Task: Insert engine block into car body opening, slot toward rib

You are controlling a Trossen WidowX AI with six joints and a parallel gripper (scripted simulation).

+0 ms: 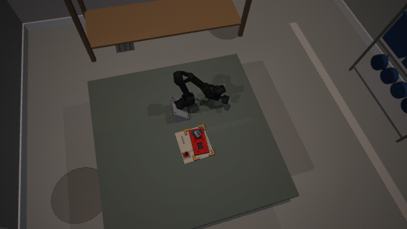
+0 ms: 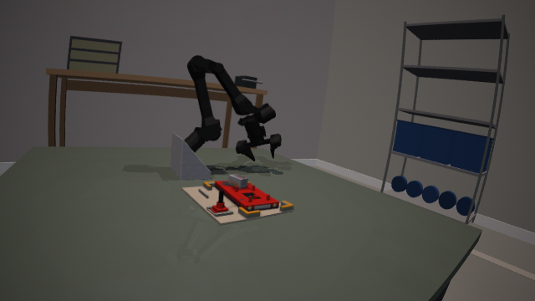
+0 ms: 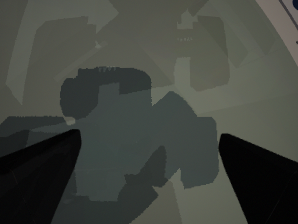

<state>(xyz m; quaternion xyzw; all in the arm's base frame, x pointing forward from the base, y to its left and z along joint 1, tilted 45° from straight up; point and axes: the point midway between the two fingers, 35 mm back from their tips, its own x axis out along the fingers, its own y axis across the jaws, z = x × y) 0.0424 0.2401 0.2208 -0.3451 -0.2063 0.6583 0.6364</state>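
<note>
The grey engine block lies 210 mm ahead of my gripper tip, 280 mm to the right of it and 10 mm below it. Also, from my gripper tip: small post (320 mm ahead, 420 mm to the right, 10 mm below).
</note>
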